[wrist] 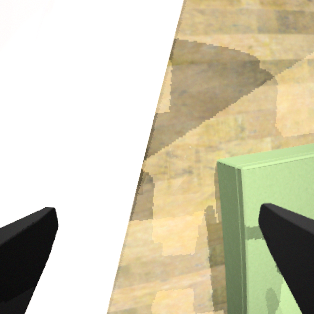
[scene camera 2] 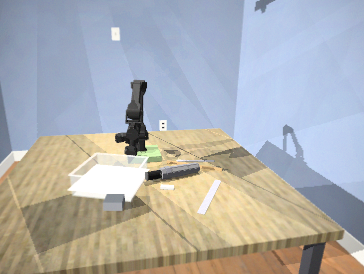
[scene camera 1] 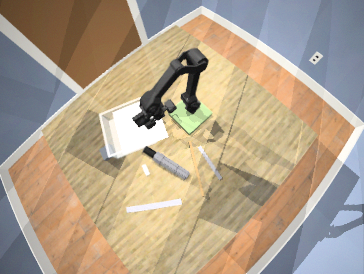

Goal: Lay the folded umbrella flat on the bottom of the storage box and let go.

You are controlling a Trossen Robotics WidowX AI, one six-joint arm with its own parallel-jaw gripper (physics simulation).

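Places are measured from the arm's base along level axes (x up, y ahead, z left), in millimetres.
Pixels of known places: gripper, fingertip midpoint: [wrist: 159, 215] [scene camera 1: 162, 117]; arm's base, link origin: [scene camera 2: 140, 149] [scene camera 1: 192, 107].
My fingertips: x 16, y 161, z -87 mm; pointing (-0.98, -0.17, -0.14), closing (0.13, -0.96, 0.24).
Ahead of a thing's pixels: the offset from my fingertips to its top centre.
The folded umbrella {dy +173, dx +8, dz +179 mm} [scene camera 1: 171, 166] [scene camera 2: 180, 171] is grey with a black handle and lies on the table beside the storage box, its handle end close to the box's edge. The storage box {dy +173, dx +48, dz -108 mm} [scene camera 1: 108, 134] [scene camera 2: 76, 173] has pale walls and a bright white bottom; the white surface at the left of the wrist view is part of it. My gripper [scene camera 1: 157, 116] [scene camera 2: 138, 149] [wrist: 159, 215] is open and empty. It hangs above the side of the box near the green base, away from the umbrella. The umbrella does not show in the wrist view.
A green slab [scene camera 1: 192, 122] [scene camera 2: 151, 153] [wrist: 275, 192] is under the arm's base. A grey-blue block {dy +354, dx -13, dz -122 mm} [scene camera 1: 105, 153] [scene camera 2: 114, 202] stands beside the box. A small white piece {dy +277, dx -37, dz +118 mm} [scene camera 1: 145, 170] [scene camera 2: 167, 187], a white strip {dy +392, dx -46, dz +277 mm} [scene camera 1: 154, 205] [scene camera 2: 209, 197] and a thin grey strip {dy +22, dx -47, dz +358 mm} [scene camera 1: 210, 163] lie around the umbrella.
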